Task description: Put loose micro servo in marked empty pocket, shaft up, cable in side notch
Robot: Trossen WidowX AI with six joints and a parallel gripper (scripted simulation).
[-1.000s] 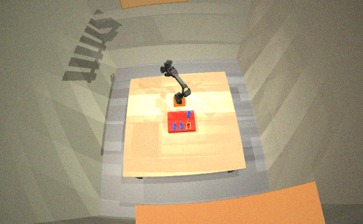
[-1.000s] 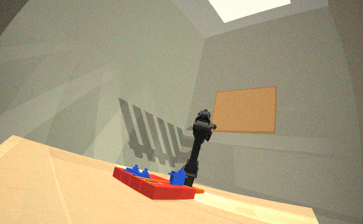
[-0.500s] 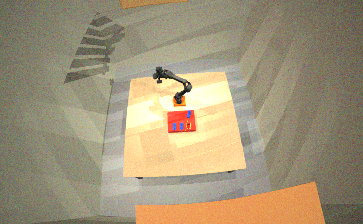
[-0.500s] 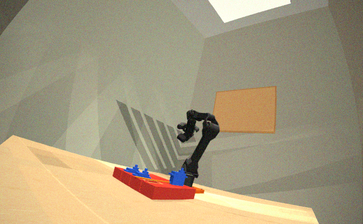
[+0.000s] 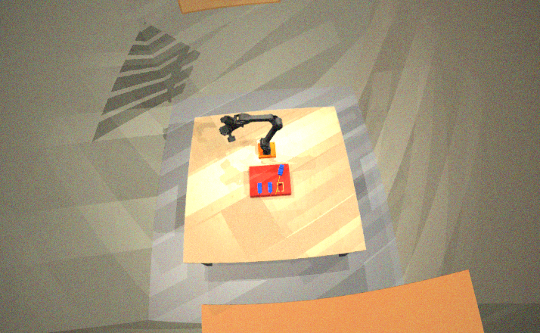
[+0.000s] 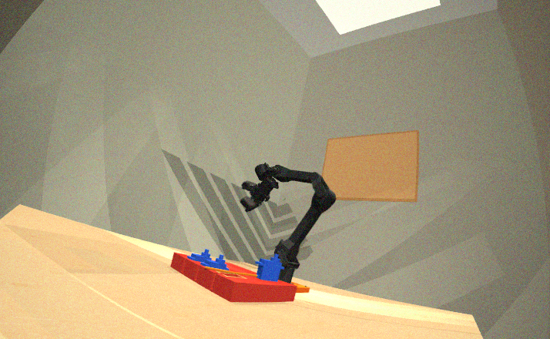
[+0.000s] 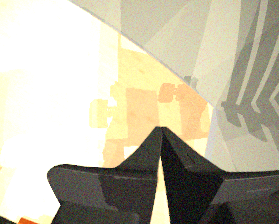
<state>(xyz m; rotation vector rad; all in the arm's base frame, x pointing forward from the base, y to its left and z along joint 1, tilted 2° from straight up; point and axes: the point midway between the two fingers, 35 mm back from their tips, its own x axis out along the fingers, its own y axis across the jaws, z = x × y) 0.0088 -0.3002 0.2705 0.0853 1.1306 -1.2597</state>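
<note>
The red deck is 21 cm ahead of my gripper tip, 35 cm to the left of it and 26 cm below it.
</note>
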